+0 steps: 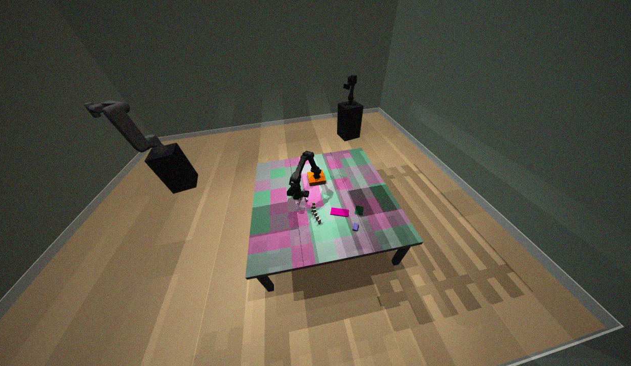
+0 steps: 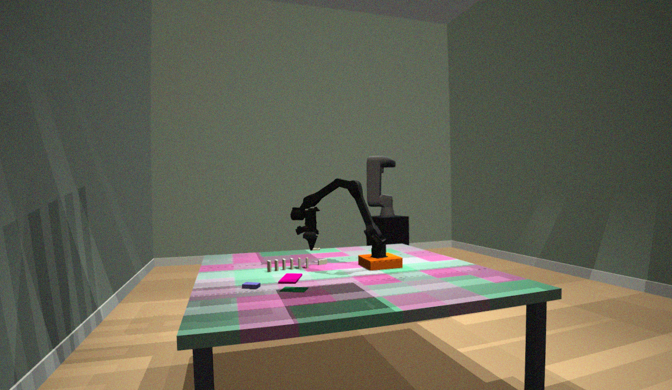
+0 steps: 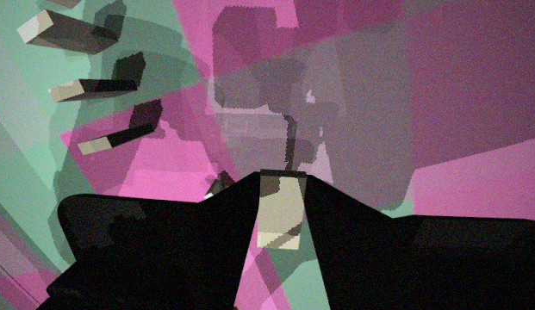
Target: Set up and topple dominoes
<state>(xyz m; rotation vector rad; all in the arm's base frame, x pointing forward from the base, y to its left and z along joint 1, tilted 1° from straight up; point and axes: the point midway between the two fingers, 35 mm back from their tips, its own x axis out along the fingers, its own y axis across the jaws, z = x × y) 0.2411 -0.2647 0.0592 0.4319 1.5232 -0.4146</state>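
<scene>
My gripper tip is 290 mm to the right of the magenta slab, 230 mm short of it and 60 mm above it. From my gripper tip the other things lie so: purple block (410 mm ahead, 330 mm to the left, 60 mm below); then green flat piece (450 mm to the left, 280 mm ahead, 70 mm below).
</scene>
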